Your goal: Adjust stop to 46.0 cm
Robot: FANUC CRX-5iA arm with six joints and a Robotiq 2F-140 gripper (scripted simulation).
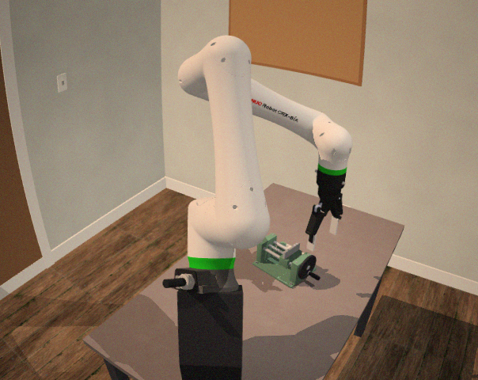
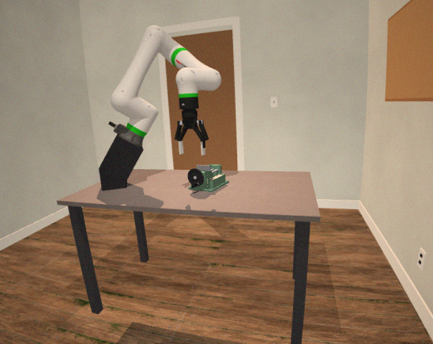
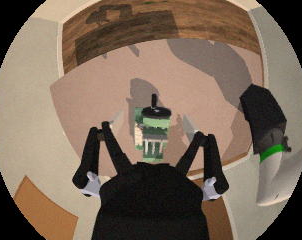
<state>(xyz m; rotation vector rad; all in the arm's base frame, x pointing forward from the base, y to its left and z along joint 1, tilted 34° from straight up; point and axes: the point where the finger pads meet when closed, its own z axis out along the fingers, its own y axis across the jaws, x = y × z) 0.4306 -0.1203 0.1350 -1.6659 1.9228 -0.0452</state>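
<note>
The black handwheel is 20 mm to the left of my hand and 170 mm below it. From my hand the other things lie so: green stop fixture: 120 mm to the left, 130 mm below.
</note>
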